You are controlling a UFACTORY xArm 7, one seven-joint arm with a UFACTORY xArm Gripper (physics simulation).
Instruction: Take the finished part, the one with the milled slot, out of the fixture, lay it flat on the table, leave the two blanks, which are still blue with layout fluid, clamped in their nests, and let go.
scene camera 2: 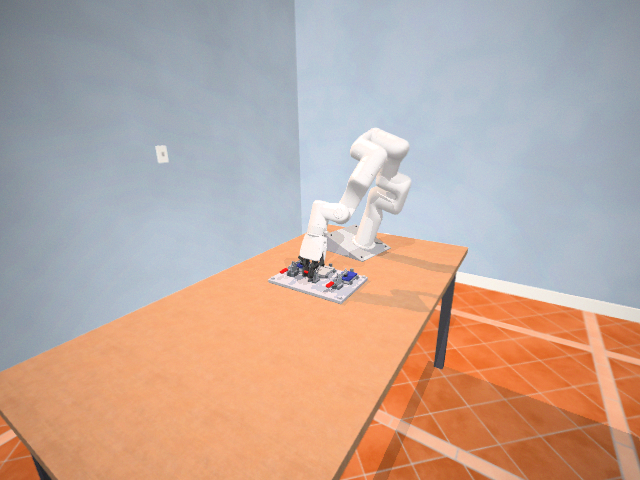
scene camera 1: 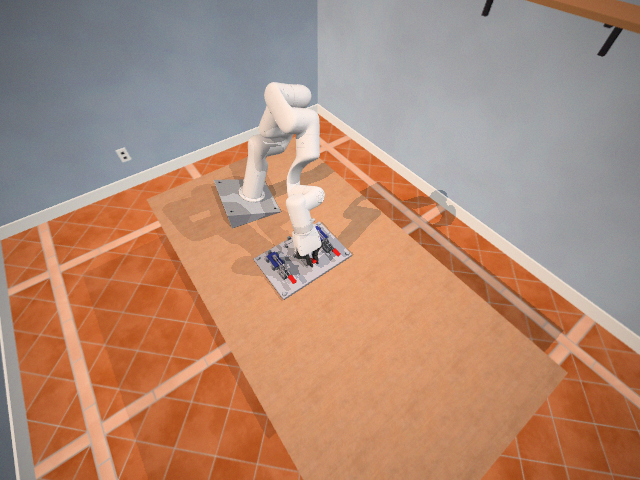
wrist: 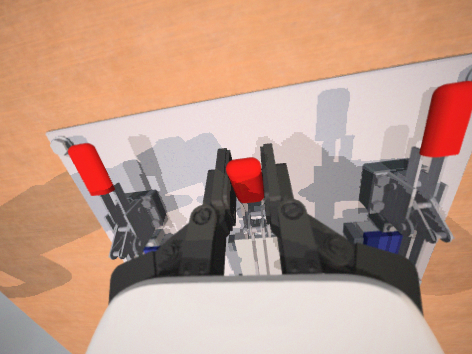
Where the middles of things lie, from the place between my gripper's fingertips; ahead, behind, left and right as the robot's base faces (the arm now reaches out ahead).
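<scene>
Fixture plate [scene camera 1: 304,275]: my gripper now 40 mm above it, 80 mm past, 10 mm to the left. From my hand: finished part [wrist: 244,247], 20 mm below, 130 mm behind, 20 mm to the right; red handle [wrist: 245,174], 10 mm above, 20 mm behind.
</scene>
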